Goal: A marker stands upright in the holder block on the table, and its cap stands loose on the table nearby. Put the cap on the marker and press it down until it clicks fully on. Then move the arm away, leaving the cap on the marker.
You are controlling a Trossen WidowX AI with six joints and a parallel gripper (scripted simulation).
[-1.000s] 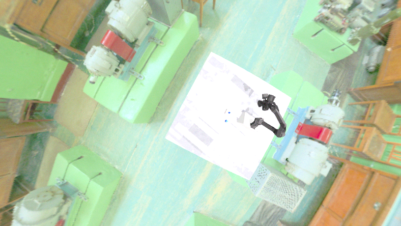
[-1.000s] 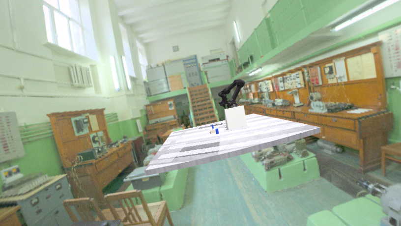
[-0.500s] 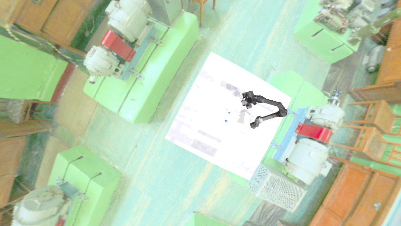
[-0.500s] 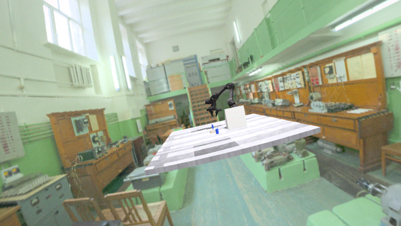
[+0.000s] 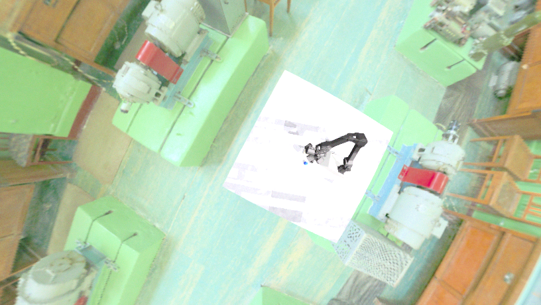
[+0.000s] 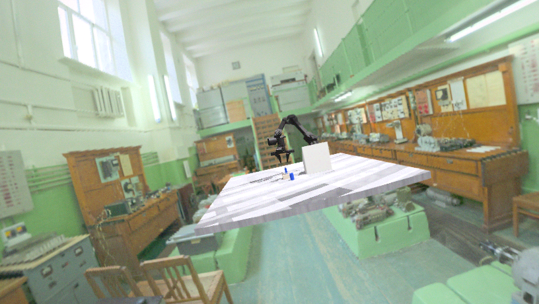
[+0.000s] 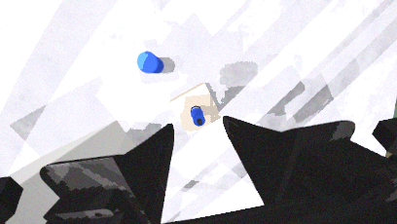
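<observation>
My gripper tip is now 2 cm past the blue cap, 9 cm to the right of it and 10 cm above it. The rest, counted from my gripper tip: beige holder block (2 cm to the right, 11 cm below).
</observation>
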